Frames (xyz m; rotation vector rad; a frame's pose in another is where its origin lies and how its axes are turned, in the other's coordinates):
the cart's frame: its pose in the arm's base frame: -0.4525 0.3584 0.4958 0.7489 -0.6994 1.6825
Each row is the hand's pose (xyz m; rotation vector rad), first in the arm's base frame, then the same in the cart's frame.
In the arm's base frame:
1: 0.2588 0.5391 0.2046 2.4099 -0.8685 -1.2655
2: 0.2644 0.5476 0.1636 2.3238 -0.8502 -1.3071
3: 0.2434 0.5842 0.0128 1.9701 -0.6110 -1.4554
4: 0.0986 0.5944 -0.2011 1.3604 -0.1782 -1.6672
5: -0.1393 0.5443 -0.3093 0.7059 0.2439 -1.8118
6: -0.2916 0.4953 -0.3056 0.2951 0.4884 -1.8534
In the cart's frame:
1: -0.2519 -0.7110 -0.2331 0.2129 -2.5060 -1.4465
2: -0.2798 -0.7154 -0.2646 0.1439 -2.4712 -1.5335
3: -0.3712 -0.6921 -0.3896 -0.0351 -2.2148 -1.9933
4: -0.5043 -0.5380 -0.5489 0.2950 1.5814 2.6372
5: -0.5738 -0.2879 -0.6072 0.4668 0.6637 2.6709
6: -0.5717 -0.1293 -0.5860 0.5259 0.1531 2.5366

